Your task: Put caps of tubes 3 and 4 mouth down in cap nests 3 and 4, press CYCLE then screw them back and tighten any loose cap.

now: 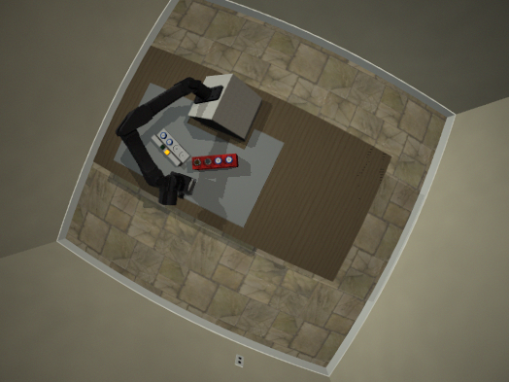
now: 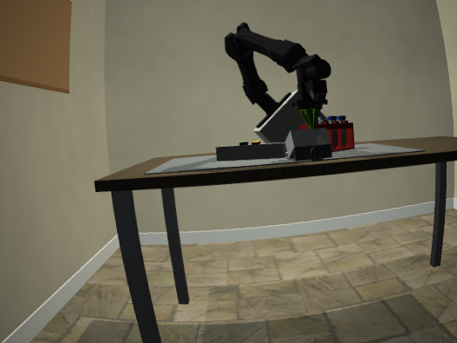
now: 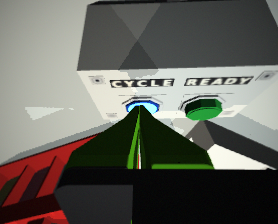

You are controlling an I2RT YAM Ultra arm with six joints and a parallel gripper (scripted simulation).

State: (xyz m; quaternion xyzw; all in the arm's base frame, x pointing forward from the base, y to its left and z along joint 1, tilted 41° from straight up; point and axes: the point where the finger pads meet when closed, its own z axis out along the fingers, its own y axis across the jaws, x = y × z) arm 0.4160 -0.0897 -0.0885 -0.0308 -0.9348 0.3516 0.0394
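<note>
Right now the green key is 5 cm to the right of my hand and 1 cm below it. Round my hand: blue key (1 cm below); cap 3 (17 cm behind, 17 cm to the right, 6 cm below); cap 2 (15 cm behind, 14 cm to the left, 4 cm above).
</note>
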